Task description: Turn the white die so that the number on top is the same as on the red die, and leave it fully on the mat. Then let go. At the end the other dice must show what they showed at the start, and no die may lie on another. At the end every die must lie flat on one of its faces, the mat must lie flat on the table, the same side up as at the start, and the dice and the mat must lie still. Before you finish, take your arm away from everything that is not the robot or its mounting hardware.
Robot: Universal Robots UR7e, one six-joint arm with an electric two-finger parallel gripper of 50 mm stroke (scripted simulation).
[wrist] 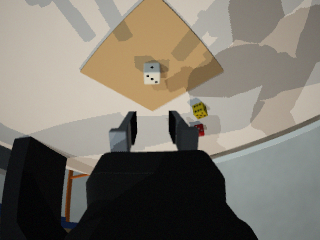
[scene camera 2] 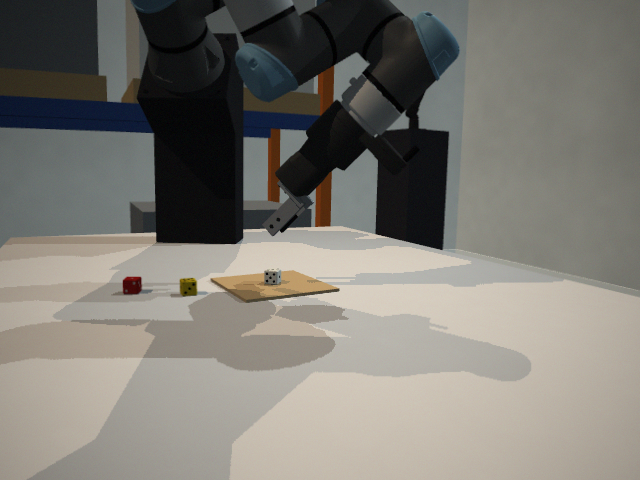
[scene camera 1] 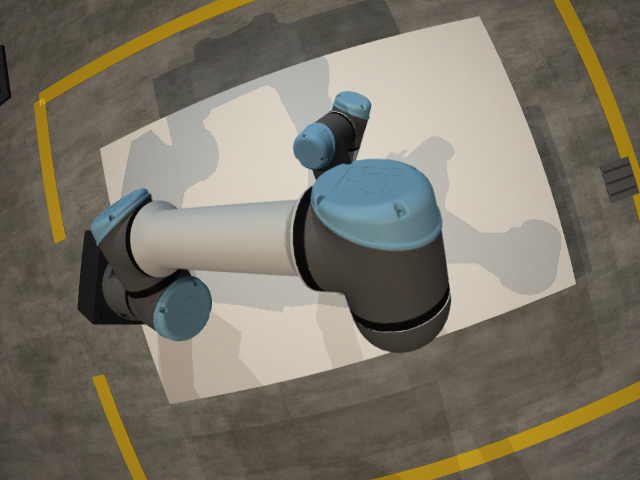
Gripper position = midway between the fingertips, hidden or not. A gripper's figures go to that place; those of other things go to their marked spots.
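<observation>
A tan mat (scene camera 2: 249, 288) is 70 cm from the lens, I see. As for my gripper (scene camera 2: 272, 228), I find it 72 cm from the lens.
</observation>
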